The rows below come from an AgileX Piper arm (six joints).
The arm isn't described. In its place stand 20 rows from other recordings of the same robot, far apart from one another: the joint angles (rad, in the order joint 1, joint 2, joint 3, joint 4, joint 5, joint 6), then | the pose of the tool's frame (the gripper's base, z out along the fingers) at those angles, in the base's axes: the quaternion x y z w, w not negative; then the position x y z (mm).
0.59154, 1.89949, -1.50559, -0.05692, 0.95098, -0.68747 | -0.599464, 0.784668, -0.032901, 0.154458, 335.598, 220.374, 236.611
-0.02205, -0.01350, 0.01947, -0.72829, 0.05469, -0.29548 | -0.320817, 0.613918, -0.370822, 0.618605, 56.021, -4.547, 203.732
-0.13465, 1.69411, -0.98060, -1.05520, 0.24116, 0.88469 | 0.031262, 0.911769, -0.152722, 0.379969, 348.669, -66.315, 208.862
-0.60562, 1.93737, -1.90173, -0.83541, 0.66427, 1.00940 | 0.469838, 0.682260, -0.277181, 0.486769, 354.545, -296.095, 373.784
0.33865, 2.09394, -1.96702, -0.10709, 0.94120, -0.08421 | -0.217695, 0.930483, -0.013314, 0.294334, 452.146, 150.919, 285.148
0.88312, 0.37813, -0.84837, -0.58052, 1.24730, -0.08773 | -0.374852, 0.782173, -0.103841, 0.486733, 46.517, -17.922, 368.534
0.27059, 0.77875, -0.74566, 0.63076, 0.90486, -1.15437 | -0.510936, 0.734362, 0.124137, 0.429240, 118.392, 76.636, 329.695
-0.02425, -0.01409, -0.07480, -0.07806, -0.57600, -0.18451 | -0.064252, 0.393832, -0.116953, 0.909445, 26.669, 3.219, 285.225
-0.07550, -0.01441, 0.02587, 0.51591, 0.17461, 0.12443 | 0.227194, 0.697469, 0.217314, 0.643968, 56.268, 3.565, 191.508
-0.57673, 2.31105, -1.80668, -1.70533, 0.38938, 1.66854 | 0.316319, 0.751058, -0.321333, 0.482286, 430.621, -320.959, 194.078
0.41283, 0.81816, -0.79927, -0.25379, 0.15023, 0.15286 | -0.173091, 0.713134, 0.092788, 0.672956, 161.189, 66.868, 387.557
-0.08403, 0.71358, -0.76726, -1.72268, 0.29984, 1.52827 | 0.076500, 0.636355, -0.201523, 0.740667, 139.727, -38.432, 410.250
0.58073, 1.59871, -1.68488, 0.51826, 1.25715, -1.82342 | -0.868573, 0.354861, 0.072164, 0.338299, 252.633, 217.068, 399.902
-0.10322, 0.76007, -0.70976, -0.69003, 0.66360, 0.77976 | 0.229231, 0.818709, -0.147306, 0.505440, 140.479, -50.423, 336.219
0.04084, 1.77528, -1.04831, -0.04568, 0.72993, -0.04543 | -0.058283, 0.993100, -0.017091, 0.100316, 327.497, 10.609, 170.498
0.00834, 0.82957, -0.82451, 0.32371, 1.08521, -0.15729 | -0.046195, 0.946857, 0.136878, 0.287389, 134.281, 26.721, 327.311
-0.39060, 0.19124, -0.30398, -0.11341, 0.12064, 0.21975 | 0.171908, 0.656093, -0.108365, 0.726806, 57.020, -24.819, 293.217
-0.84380, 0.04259, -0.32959, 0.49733, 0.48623, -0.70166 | 0.136687, 0.714750, -0.285690, 0.623563, 37.361, -11.477, 280.347
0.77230, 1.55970, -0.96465, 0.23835, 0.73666, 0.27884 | -0.167597, 0.968108, 0.161461, 0.092787, 201.442, 216.384, 218.395
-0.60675, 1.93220, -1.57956, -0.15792, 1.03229, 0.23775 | 0.376586, 0.913511, -0.096251, 0.120067, 328.586, -243.024, 242.249
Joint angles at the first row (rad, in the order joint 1, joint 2, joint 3, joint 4, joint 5, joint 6):
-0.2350, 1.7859, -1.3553, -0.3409, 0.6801, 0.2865
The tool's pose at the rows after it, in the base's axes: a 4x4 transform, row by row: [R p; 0 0 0 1], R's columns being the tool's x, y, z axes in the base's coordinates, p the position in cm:
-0.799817 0.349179 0.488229 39.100; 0.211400 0.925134 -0.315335 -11.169; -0.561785 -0.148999 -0.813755 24.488; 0 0 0 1
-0.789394 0.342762 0.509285 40.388; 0.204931 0.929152 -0.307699 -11.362; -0.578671 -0.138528 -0.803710 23.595; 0 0 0 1
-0.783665 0.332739 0.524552 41.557; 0.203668 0.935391 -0.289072 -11.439; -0.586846 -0.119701 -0.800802 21.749; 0 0 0 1
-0.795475 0.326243 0.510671 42.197; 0.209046 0.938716 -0.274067 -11.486; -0.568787 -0.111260 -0.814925 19.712; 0 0 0 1
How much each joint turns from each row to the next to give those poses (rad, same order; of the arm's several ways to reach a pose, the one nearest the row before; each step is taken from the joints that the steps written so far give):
0.0000, 0.0580, -0.0503, 0.0174, -0.0277, -0.0065
0.0000, 0.0480, -0.0311, 0.0040, -0.0397, 0.0001
0.0000, 0.0560, -0.0091, 0.0117, -0.0603, 0.0000
0.0000, 0.0500, 0.0000, 0.0078, -0.0294, 0.0000

